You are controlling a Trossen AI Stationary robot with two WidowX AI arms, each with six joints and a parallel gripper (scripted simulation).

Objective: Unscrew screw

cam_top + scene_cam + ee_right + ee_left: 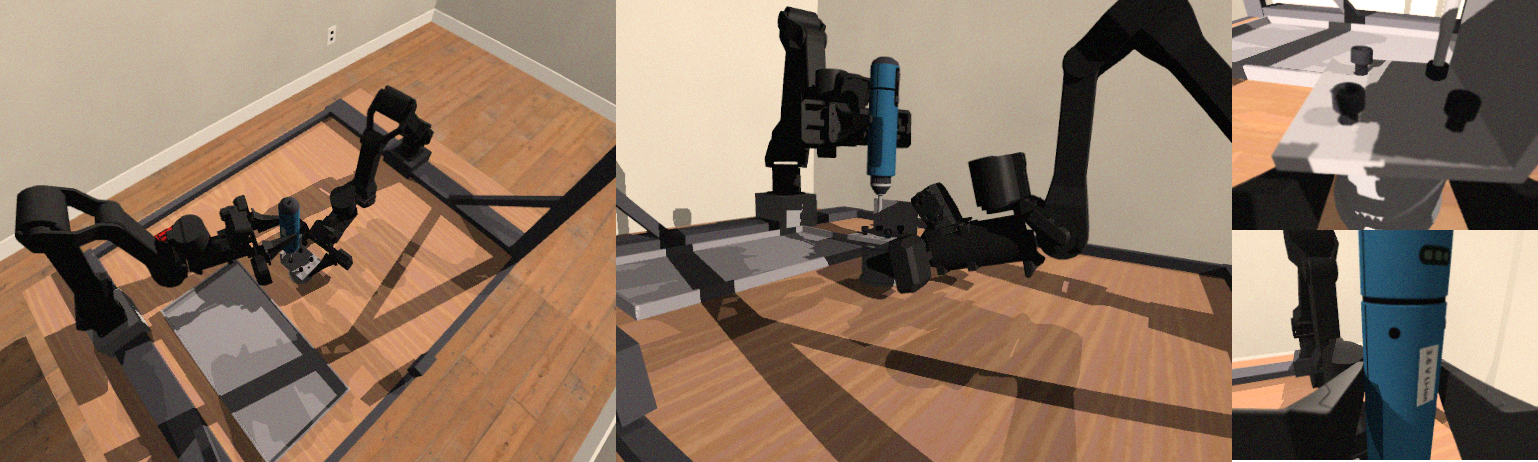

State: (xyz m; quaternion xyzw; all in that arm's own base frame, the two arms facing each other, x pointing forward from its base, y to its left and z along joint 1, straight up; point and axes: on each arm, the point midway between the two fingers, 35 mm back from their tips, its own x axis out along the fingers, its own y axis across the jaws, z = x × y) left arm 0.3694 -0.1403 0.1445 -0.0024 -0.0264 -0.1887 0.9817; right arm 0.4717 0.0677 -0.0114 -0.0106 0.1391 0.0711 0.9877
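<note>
Right now the joint module is 10 mm behind my right hand, 30 mm to the left of it and 10 mm below it. From my right hand the other things lie so: screw: 10 mm ahead, 50 mm to the left, 30 mm above; grey bracket: 10 mm behind, 30 mm to the left, 30 mm above; grey mat: 100 mm behind, 230 mm to the left, 30 mm below.
</note>
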